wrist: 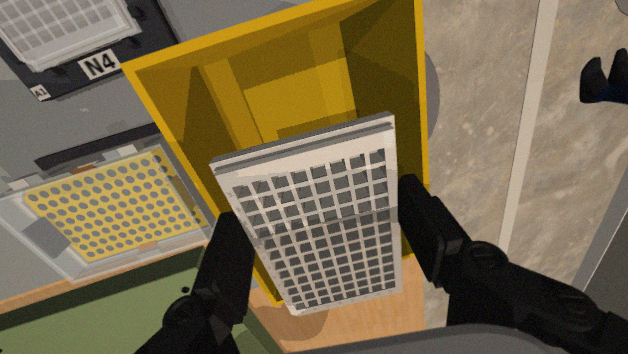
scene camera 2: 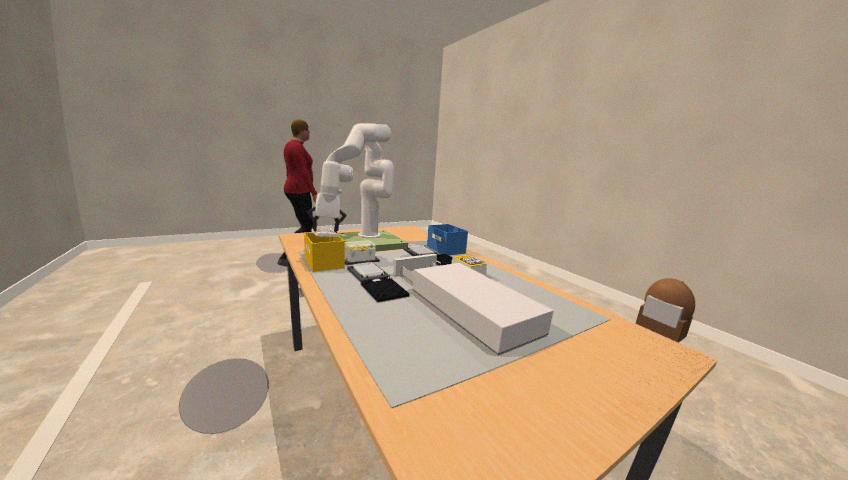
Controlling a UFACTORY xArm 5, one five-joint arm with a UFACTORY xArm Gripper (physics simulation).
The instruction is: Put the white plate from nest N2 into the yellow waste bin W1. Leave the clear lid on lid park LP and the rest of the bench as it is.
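Seen in the pictures: gripper, fingertip midpoint: [wrist: 320, 213] [scene camera 2: 325, 232]; arm's base, link origin: [scene camera 2: 369, 235].
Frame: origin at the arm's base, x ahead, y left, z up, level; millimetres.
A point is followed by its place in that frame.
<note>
The white plate [scene camera 2: 325, 230] @[x 275, y -307, z 112 mm] [wrist: 320, 215] @[x 298, y -313, z 114 mm], with a grid of square wells, is between the black fingers of my gripper [scene camera 2: 326, 228] @[x 298, y -313, z 111 mm] [wrist: 320, 213] @[x 298, y -313, z 111 mm], which is shut on it. The plate is over the yellow waste bin W1 [scene camera 2: 324, 254] @[x 388, y -338, z 41 mm] [wrist: 424, 125] @[x 317, y -386, z 90 mm], close to its rim height; the exact gap is unclear. In the wrist view its lower end overlaps the bin's near edge. The bin's floor shows beyond the plate. The black nest N2 [scene camera 2: 385, 289] @[x 675, y -190, z -17 mm] is empty. A pale flat piece [scene camera 2: 421, 250] @[x 320, y 157, z -10 mm], perhaps the clear lid on LP, lies further back; the lid park does not show in the wrist view.
Nest N4 [wrist: 155, 22] @[x 420, y -241, z -17 mm] holds a pale plate [scene camera 2: 368, 271] @[x 516, y -195, z -5 mm] [wrist: 65, 25] @[x 432, y -186, z -7 mm] beside the bin. A clear box with a yellow perforated rack [scene camera 2: 359, 251] @[x 344, y -175, z 34 mm] [wrist: 115, 205] @[x 314, y -175, z 48 mm] is also close by. A blue bin [scene camera 2: 447, 239] @[x 384, y 265, z 56 mm] and a long white box [scene camera 2: 476, 297] @[x 973, y -31, z 54 mm] stand on the bench. A person [scene camera 2: 298, 166] is behind.
</note>
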